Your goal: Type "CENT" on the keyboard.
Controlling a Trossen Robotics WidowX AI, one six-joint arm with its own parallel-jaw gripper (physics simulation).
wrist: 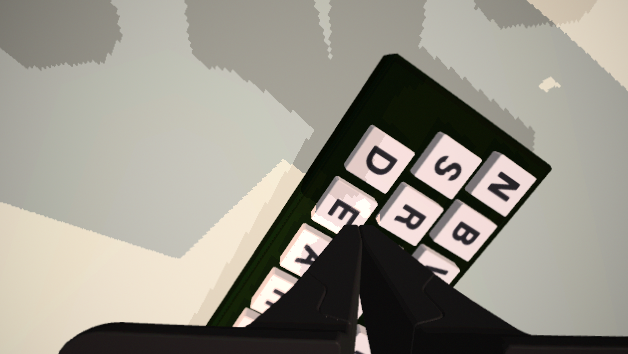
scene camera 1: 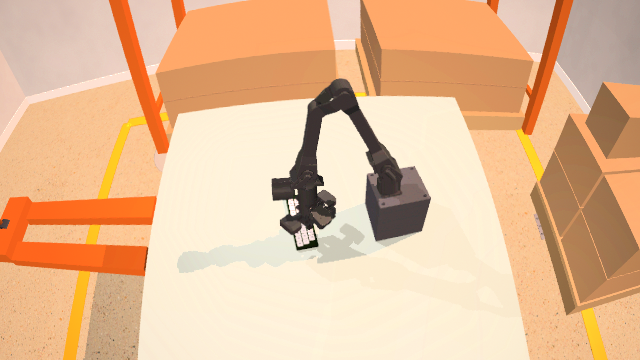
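Seen in the pictures: gripper, fingertip midpoint: (wrist: 357,238) (scene camera 1: 309,229); arm's base, origin of the base link: (scene camera 1: 389,189).
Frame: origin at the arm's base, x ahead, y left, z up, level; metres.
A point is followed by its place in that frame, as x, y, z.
The dark green keyboard (scene camera 1: 307,247) {0.268, 0.044, -0.159} (wrist: 410,100) {0.245, 0.035, -0.156} has white letter keys and lies on the table, partly hidden by the arm. In the wrist view it lies diagonally. The E key (wrist: 340,207) {0.245, -0.006, -0.150} is left of the fingertips and partly covered by them. The N key (wrist: 504,185) {0.288, 0.030, -0.150} is at the upper right, past the R key (wrist: 409,215) {0.267, 0.004, -0.150}. The C and T keys do not show in a readable way; the lower keys are hidden behind the fingers. My gripper (scene camera 1: 308,226) {0.250, -0.007, -0.136} (wrist: 357,238) {0.250, -0.007, -0.136} is shut and empty, its tips over the keyboard beside E. Contact with a key cannot be told.
The arm's dark base box (scene camera 1: 400,212) {-0.017, 0.071, -0.028} stands on the pale table (scene camera 1: 240,310) {0.520, 0.236, -0.168}, right of the keyboard. Orange forks (scene camera 1: 90,211) reach the table's left edge. Large cardboard boxes (scene camera 1: 250,45) stand behind the table, and stacked boxes (scene camera 1: 575,200) stand at the right.
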